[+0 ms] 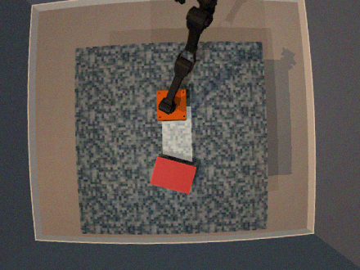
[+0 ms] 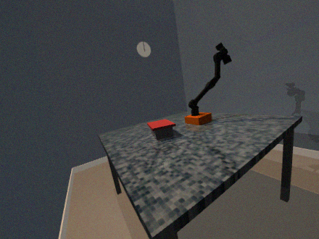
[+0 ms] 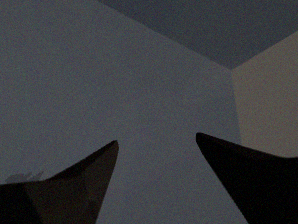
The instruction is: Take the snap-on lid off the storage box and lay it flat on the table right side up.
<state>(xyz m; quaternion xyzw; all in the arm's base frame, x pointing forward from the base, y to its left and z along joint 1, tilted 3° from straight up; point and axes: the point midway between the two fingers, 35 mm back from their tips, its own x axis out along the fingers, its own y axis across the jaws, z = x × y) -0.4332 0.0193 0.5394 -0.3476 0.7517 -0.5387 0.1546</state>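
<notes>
The lid is 84 cm ahead of my gripper tip, 8 cm to the left of it and 55 cm below it. Also, from my gripper tip: storage box (84 cm ahead, 8 cm to the left, 60 cm below).
</notes>
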